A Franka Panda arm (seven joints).
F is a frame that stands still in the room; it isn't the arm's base.
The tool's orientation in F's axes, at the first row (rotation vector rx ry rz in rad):
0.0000, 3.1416, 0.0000
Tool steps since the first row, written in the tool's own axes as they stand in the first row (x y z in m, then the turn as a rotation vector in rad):
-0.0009, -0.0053, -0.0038, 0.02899, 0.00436, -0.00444
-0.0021, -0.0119, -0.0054, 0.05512, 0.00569, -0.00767
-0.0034, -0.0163, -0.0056, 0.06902, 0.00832, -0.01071
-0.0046, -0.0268, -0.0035, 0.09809, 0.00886, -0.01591
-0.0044, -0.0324, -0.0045, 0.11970, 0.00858, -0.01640
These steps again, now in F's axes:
0.0009, -0.0053, 0.0038, -0.02899, 0.00436, 0.00444
0.0021, -0.0119, 0.0054, -0.05512, 0.00569, 0.00767
0.0034, -0.0163, 0.0056, -0.06902, 0.00832, 0.01071
0.0046, -0.0268, 0.0035, -0.09809, 0.00886, 0.01591
0.0044, -0.0324, 0.0045, -0.11970, 0.00858, 0.01640

